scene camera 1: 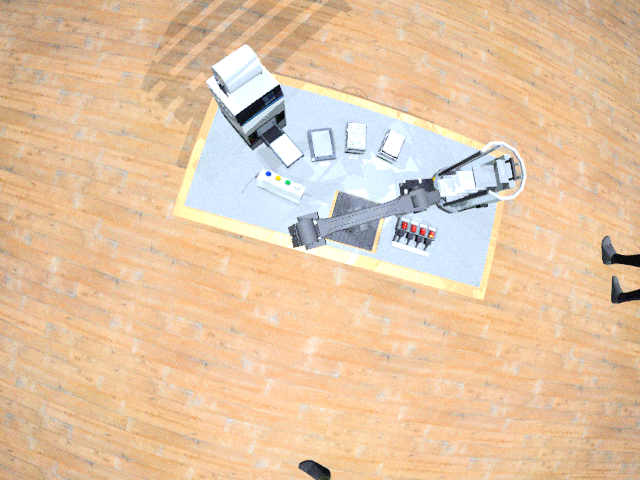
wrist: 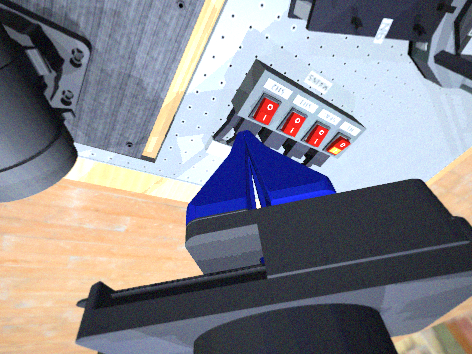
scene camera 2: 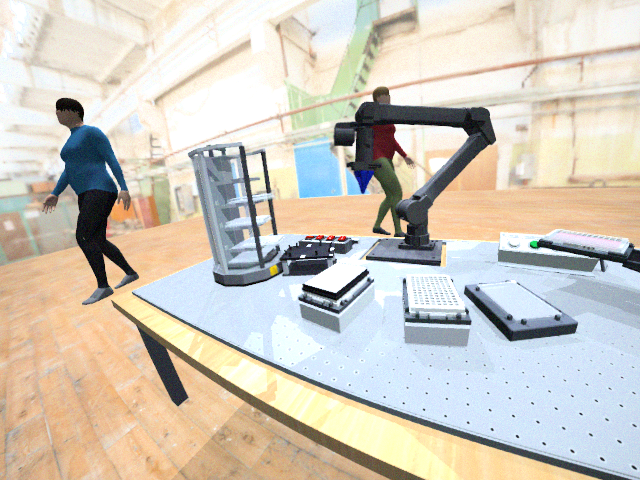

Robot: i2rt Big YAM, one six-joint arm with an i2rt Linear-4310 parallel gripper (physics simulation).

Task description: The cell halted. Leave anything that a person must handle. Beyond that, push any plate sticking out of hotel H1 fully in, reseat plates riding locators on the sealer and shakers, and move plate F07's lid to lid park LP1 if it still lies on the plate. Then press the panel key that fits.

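Where they show: gripper, fingertip midpoint: (wrist: 244, 139) (scene camera 2: 362, 194); arm's base, link origin: (wrist: 18, 49) (scene camera 2: 417, 246).
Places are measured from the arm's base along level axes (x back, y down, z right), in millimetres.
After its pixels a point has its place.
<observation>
My gripper (scene camera 2: 363, 190) {z 156, x -103, y -204 mm} (wrist: 244, 139) {z 156, x -103, y -204 mm} is shut and empty, high above the table by the mains strip; the arm hides it in scene camera 1. Hotel H1 (scene camera 1: 484, 175) {z 460, x -348, y -296 mm} (scene camera 2: 206, 217) {z 488, x -467, y -200 mm} holds several plates; whether one sticks out is unclear. A plate (scene camera 1: 283, 147) {z -399, x -215, y -107 mm} (scene camera 2: 589, 241) {z -380, x -240, y -115 mm} lies on the sealer's tray; the sealer (scene camera 1: 252, 91) {z -555, x -323, y -319 mm} stands at the far corner. One shaker (scene camera 2: 338, 314) {z 44, x -514, y -37 mm} bears a white-topped dark plate (scene camera 1: 393, 142) {z 82, x -441, y -71 mm} (scene camera 2: 337, 279) {z 75, x -455, y -71 mm} that looks slightly tilted. The other shaker (scene camera 2: 436, 332) {z -115, x -481, y -18 mm} bears a white well plate (scene camera 1: 356, 135) {z -100, x -412, y -58 mm} (scene camera 2: 434, 291) {z -101, x -412, y -54 mm}. The panel (scene camera 1: 279, 188) {z -358, x -38, y -66 mm} (scene camera 2: 547, 260) {z -364, x -90, y -16 mm} has coloured keys.
The mains strip (scene camera 1: 416, 227) {z 320, x -84, y -37 mm} (scene camera 2: 325, 244) (wrist: 300, 114) {z 312, x -90, y -36 mm} has red rocker switches; the H1 one shows yellow. A dark low station (scene camera 1: 413, 187) (scene camera 2: 307, 255) {z 262, x -303, y -49 mm} (wrist: 360, 20) {z 278, x -208, y -57 mm} adjoins the hotel. A flat dark-rimmed tray (scene camera 1: 333, 147) (scene camera 2: 542, 330) is beside the shakers. Two people stand beyond the table.
</observation>
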